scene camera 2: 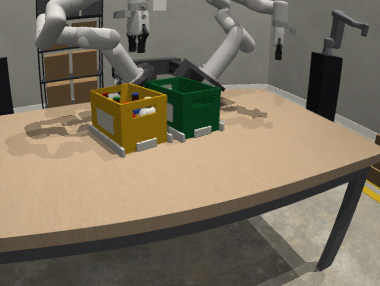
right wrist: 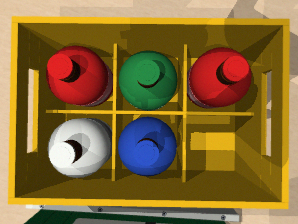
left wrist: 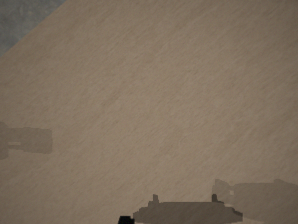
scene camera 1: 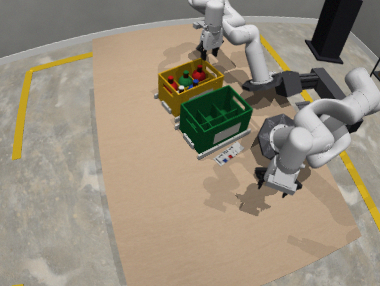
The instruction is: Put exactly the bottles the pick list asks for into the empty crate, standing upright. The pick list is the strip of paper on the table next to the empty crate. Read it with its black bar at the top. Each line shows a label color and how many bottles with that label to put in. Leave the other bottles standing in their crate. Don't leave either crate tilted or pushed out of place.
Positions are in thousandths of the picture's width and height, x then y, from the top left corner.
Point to a yellow crate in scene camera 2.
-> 304, 421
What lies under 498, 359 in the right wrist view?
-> A green bottle.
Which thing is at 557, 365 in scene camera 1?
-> A green crate.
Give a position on a green crate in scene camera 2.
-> At 478, 404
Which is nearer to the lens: the blue bottle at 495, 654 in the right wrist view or the yellow crate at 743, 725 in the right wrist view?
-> The blue bottle.
